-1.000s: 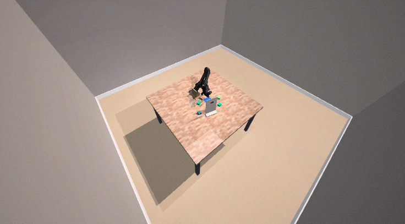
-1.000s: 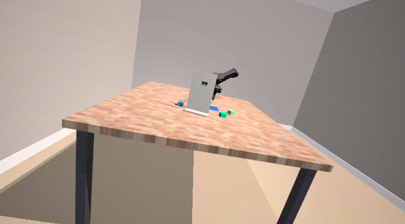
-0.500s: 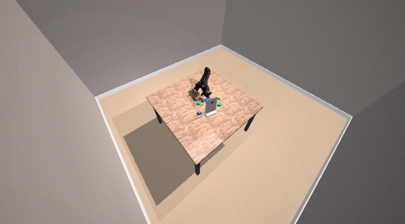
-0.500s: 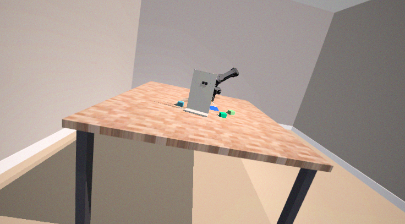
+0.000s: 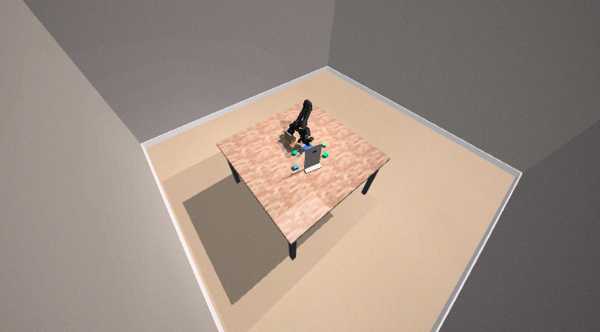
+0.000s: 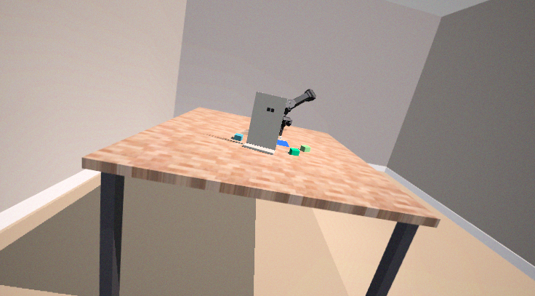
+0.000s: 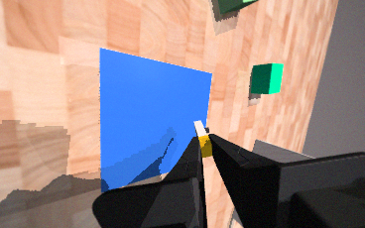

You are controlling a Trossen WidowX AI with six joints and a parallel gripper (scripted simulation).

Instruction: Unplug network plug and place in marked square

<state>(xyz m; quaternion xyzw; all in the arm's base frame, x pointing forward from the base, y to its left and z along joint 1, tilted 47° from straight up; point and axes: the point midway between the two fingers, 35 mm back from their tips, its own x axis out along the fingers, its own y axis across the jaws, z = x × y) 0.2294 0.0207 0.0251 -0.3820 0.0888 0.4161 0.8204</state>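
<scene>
Right now my gripper tip is 1 cm past the blue marked square, 1 cm to the right of it and 5 cm above it.
</scene>
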